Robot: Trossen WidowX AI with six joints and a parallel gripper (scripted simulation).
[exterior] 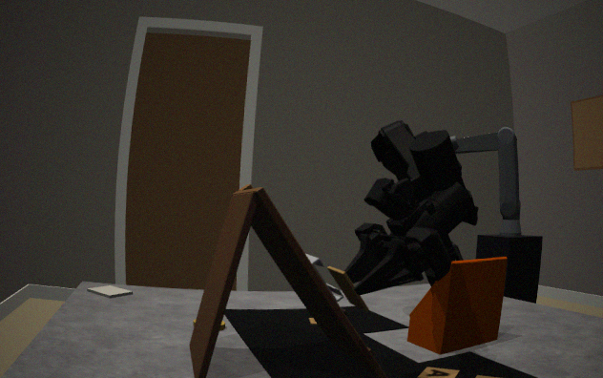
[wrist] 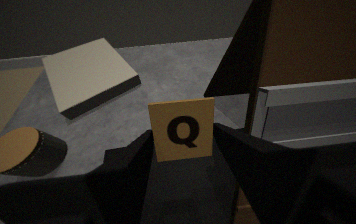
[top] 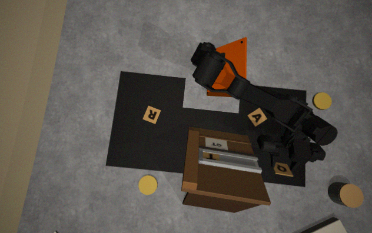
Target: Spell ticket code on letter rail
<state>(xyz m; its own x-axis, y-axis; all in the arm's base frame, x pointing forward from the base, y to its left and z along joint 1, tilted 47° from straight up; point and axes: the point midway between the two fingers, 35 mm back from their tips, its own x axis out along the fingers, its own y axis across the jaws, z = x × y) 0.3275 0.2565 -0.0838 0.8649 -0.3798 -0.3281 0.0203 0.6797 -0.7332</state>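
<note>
The white ticket lies 50 mm behind my gripper tip, 200 mm to the right of it and 80 mm below it. From my gripper tip the other things lie so: black mat (160 mm behind, 230 mm to the right, 170 mm below); q tile (right at my gripper tip).
</note>
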